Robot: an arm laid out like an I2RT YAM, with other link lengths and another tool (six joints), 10 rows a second.
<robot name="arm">
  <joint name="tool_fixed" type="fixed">
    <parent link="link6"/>
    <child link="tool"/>
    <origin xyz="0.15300 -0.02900 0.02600" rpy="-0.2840 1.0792 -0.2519"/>
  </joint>
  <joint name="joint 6" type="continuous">
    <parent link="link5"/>
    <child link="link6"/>
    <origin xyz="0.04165 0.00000 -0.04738" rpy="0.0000 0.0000 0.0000"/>
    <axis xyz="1 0 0"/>
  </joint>
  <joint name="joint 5" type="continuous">
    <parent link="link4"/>
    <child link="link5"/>
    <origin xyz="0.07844 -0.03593 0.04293" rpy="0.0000 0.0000 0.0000"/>
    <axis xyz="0 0 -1"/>
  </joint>
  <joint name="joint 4" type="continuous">
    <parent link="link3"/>
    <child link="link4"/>
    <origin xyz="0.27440 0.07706 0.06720" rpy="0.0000 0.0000 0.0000"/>
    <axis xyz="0 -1 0"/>
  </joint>
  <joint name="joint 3" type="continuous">
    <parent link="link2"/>
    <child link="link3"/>
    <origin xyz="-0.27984 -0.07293 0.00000" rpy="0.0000 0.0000 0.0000"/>
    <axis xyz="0 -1 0"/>
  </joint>
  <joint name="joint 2" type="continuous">
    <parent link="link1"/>
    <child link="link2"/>
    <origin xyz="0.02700 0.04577 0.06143" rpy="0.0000 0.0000 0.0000"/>
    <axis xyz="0 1 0"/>
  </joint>
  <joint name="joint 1" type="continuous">
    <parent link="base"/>
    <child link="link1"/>
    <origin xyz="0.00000 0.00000 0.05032" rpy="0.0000 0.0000 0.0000"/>
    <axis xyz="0 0 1"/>
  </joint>
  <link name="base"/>
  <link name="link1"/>
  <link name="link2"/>
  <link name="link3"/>
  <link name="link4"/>
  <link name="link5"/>
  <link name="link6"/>
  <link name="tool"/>
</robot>
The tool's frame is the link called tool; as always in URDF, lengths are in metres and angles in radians. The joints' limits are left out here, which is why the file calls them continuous.
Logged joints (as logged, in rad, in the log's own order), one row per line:
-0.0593 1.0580 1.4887 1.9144 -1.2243 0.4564
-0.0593 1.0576 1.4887 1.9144 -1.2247 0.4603
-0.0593 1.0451 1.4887 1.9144 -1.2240 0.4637
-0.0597 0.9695 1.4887 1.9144 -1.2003 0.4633
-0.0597 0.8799 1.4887 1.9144 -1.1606 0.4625
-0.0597 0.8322 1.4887 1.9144 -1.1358 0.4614
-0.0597 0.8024 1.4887 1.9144 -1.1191 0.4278
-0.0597 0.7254 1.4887 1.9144 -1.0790 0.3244
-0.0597 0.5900 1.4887 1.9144 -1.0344 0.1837
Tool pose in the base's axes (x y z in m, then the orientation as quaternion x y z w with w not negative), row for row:
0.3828 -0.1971 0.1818 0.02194 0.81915 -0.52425 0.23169
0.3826 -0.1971 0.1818 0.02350 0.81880 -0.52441 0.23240
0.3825 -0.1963 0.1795 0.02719 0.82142 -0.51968 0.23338
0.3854 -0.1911 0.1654 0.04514 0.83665 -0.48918 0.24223
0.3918 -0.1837 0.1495 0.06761 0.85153 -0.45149 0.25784
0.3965 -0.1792 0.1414 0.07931 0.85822 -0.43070 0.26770
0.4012 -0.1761 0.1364 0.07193 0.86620 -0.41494 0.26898
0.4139 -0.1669 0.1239 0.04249 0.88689 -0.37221 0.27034
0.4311 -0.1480 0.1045 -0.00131 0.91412 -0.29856 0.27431
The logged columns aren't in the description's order. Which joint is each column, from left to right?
Columns, left to right: joint 1, joint 5, joint 3, joint 2, joint 4, joint 6.
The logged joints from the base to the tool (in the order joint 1, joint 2, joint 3, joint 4, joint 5, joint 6), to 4 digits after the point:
-0.0593 1.9144 1.4887 -1.2243 1.0580 0.4564
-0.0593 1.9144 1.4887 -1.2247 1.0576 0.4603
-0.0593 1.9144 1.4887 -1.2240 1.0451 0.4637
-0.0597 1.9144 1.4887 -1.2003 0.9695 0.4633
-0.0597 1.9144 1.4887 -1.1606 0.8799 0.4625
-0.0597 1.9144 1.4887 -1.1358 0.8322 0.4614
-0.0597 1.9144 1.4887 -1.1191 0.8024 0.4278
-0.0597 1.9144 1.4887 -1.0790 0.7254 0.3244
-0.0597 1.9144 1.4887 -1.0344 0.5900 0.1837

